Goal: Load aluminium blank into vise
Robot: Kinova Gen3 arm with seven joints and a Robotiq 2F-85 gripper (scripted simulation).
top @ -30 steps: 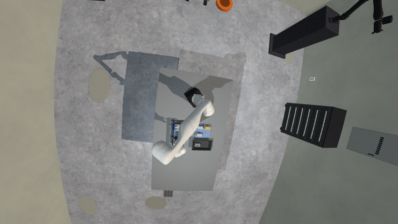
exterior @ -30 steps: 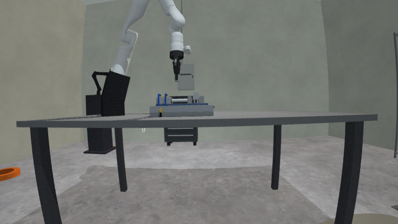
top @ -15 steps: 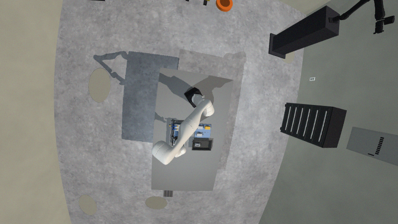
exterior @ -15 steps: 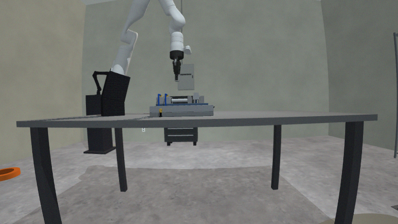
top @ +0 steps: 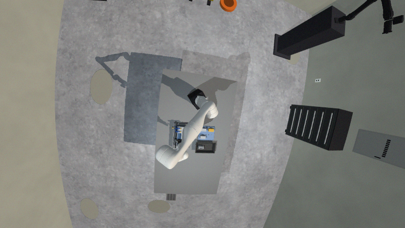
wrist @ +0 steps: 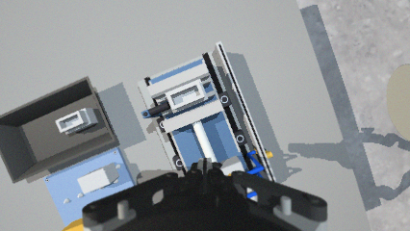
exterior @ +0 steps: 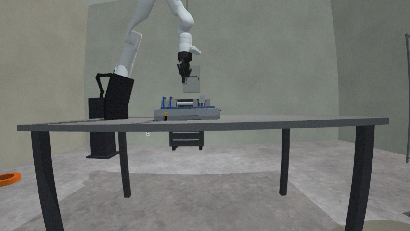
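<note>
My gripper is now 12 cm above the white rod. Also, from my hand: brass blank: 33 cm to the left, 17 cm below, 9 cm behind; then vise: 16 cm below, 2 cm ahead.
</note>
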